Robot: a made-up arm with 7 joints.
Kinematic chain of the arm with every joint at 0, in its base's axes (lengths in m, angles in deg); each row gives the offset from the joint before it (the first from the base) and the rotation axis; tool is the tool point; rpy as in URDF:
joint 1: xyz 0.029 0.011 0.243 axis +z
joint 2: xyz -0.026 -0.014 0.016 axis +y
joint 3: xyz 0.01 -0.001 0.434 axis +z
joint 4: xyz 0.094 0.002 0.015 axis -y
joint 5: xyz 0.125 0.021 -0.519 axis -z
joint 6: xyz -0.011 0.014 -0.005 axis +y
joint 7: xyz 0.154 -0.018 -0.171 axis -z
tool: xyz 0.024 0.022 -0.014 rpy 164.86 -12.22 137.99
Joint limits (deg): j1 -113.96..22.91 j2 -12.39..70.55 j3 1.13..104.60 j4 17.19..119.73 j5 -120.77..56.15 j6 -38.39..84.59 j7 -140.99..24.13
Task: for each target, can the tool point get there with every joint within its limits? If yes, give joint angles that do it. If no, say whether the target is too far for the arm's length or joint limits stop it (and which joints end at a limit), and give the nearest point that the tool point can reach.
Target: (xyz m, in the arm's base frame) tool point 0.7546 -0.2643 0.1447
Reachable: yes | joints -56.43 32.30 20.90 61.67 -79.88 -16.82 -37.12
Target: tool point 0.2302 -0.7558 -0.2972
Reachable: yes | joints -97.35 64.02 18.29 81.36 -31.09 42.04 -8.74
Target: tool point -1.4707 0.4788 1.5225
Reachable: no: too far | nearest point -0.6789 0.3443 1.1392 | short by 0.890 m
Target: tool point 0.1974 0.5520 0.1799
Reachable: yes | joints -16.43 26.18 65.19 33.85 -89.68 -12.27 -63.18
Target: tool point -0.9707 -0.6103 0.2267
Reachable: no: joint limits stop it (at a limit: joint 1, joint 3, joint 5, joint 6, joint 7) | nearest point -0.5432 -0.8240 0.2260 | short by 0.478 m
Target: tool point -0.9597 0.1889 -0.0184
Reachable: no: joint limits stop it (at a limit: joint 1, joint 2, joint 3, joint 7) | nearest point -0.5409 0.3150 0.2146 | short by 0.496 m
